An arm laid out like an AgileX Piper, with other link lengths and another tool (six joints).
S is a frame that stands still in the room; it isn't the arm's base.
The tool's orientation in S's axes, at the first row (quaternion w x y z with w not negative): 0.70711, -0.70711, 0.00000, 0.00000
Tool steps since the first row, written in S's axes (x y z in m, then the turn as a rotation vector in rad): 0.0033, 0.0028, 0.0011, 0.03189, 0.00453, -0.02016; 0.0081, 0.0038, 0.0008, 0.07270, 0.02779, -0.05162; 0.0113, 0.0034, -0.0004, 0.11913, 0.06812, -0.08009; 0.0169, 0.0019, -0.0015, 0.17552, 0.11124, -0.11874
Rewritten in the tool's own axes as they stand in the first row. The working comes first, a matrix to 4 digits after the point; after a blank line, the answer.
The tool's axes in the first row as the columns of a matrix, in S's axes (used below as rounded here):
1.0000, 0.0000, 0.0000
0.0000, 0.0000, 1.0000
0.0000, -1.0000, 0.0000

0.0033, -0.0011, 0.0028, 0.03189, 0.02016, 0.00453; 0.0081, -0.0008, 0.0038, 0.07270, 0.05162, 0.02779; 0.0113, 0.0004, 0.0034, 0.11913, 0.08009, 0.06812; 0.0169, 0.0015, 0.0019, 0.17552, 0.11874, 0.11124
